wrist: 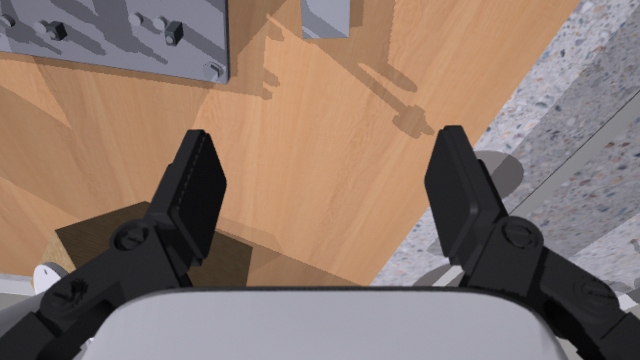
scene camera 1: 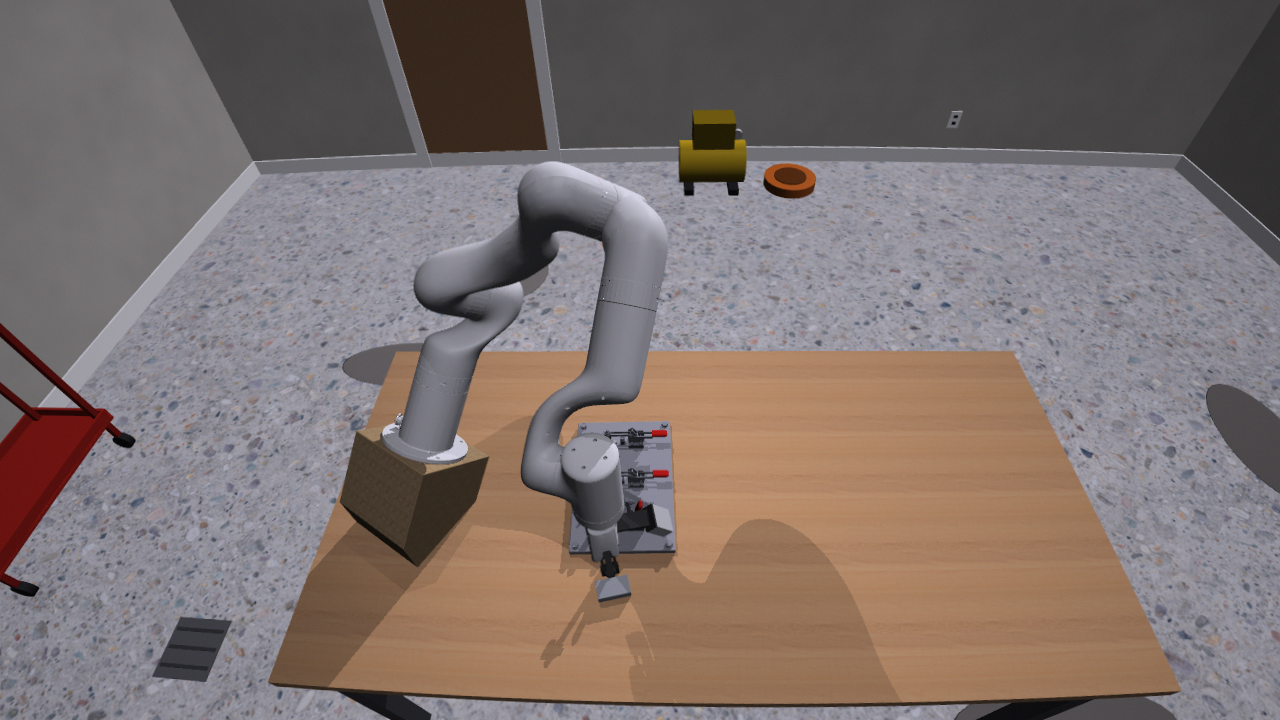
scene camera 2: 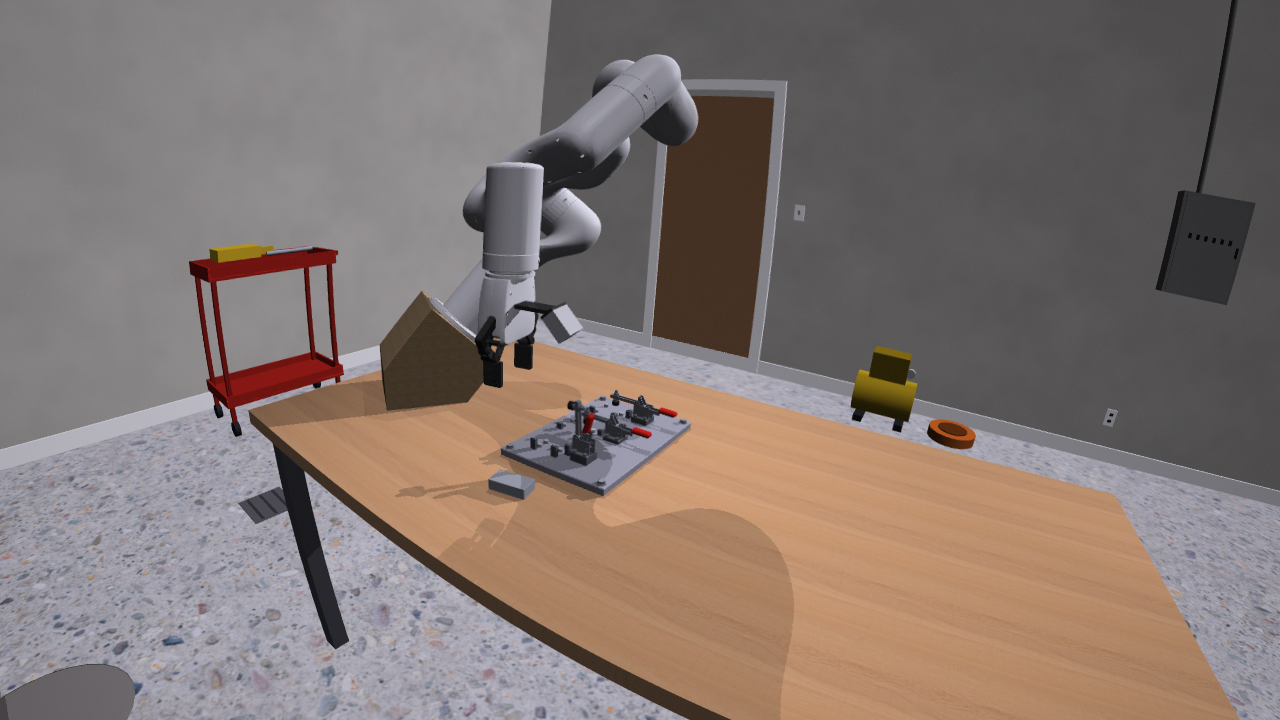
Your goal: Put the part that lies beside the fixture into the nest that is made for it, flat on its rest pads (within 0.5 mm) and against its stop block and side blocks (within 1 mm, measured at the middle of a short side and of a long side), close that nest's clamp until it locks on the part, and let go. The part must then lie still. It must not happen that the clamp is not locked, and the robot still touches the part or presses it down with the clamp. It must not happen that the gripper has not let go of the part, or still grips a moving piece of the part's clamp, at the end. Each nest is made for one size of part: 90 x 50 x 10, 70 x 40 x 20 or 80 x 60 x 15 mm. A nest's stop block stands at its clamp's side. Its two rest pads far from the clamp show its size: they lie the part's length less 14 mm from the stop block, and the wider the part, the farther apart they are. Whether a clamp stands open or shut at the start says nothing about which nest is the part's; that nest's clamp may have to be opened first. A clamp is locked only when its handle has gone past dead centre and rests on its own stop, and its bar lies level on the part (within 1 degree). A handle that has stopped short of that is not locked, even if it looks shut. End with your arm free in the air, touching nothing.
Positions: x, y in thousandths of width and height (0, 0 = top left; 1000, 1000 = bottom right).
Labels:
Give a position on a grey block part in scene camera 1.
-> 482, 816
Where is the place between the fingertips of my gripper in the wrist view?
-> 505, 429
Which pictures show my gripper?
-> The wrist view, scene camera 1 and scene camera 2: all of them.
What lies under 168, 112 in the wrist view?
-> A grey fixture plate.

